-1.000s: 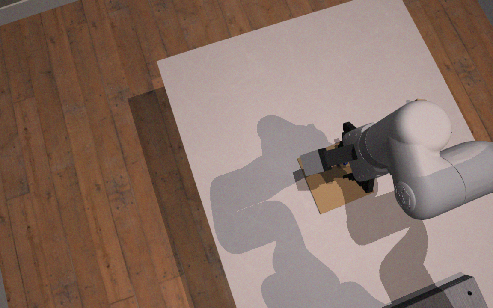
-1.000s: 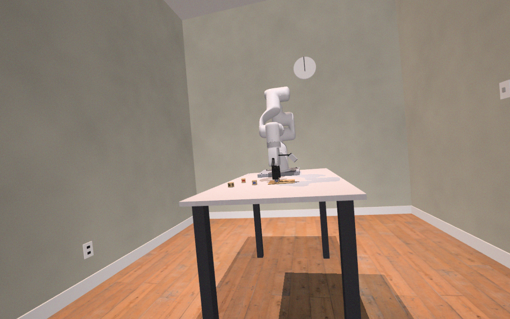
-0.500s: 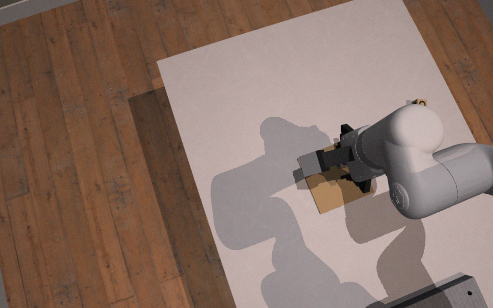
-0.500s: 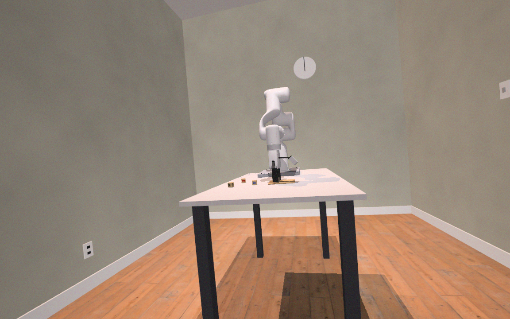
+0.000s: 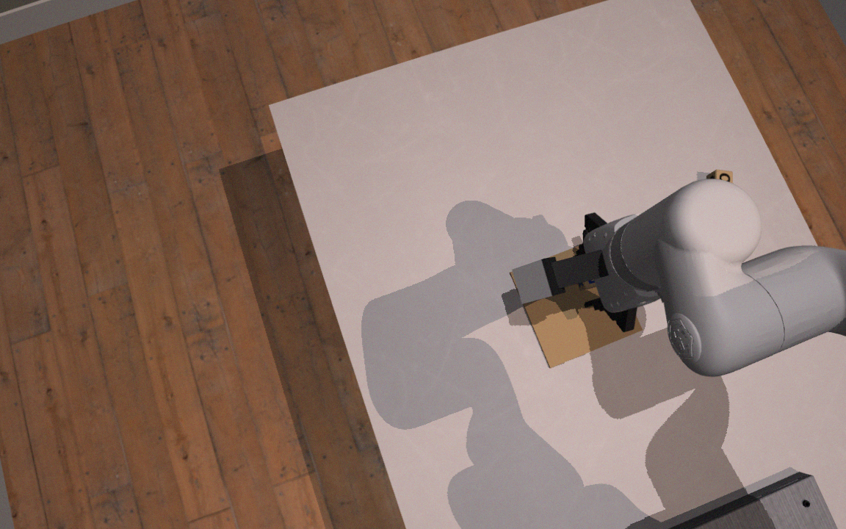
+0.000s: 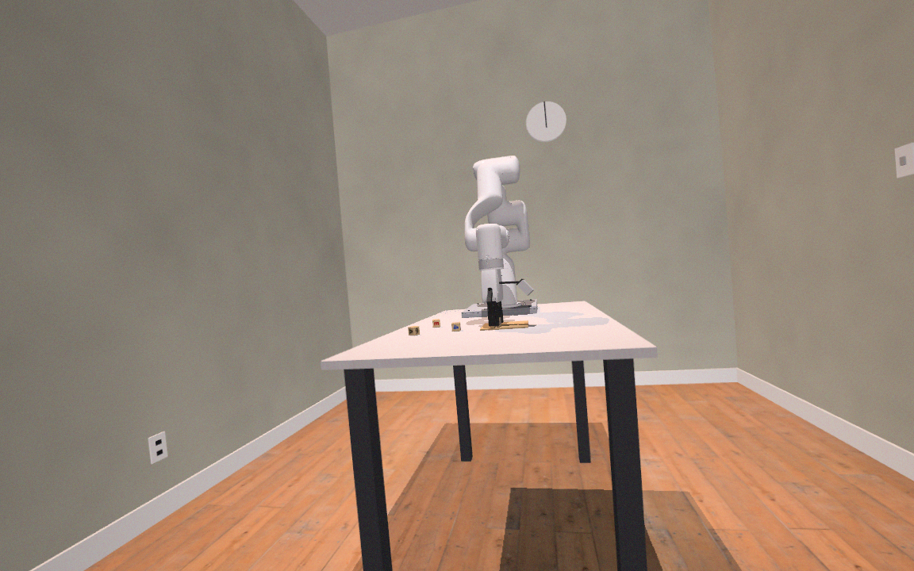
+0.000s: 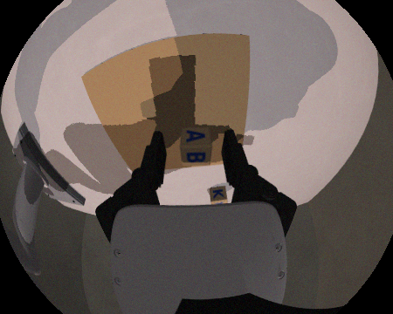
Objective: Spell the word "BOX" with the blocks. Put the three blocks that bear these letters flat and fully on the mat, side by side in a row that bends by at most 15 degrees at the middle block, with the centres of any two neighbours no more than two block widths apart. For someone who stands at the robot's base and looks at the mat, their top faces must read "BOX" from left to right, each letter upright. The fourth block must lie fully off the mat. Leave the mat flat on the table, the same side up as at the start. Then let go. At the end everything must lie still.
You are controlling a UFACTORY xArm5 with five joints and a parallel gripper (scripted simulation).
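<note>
The tan mat is 2 cm behind my hand, 2 cm to the left of it and 2 cm below it.
</note>
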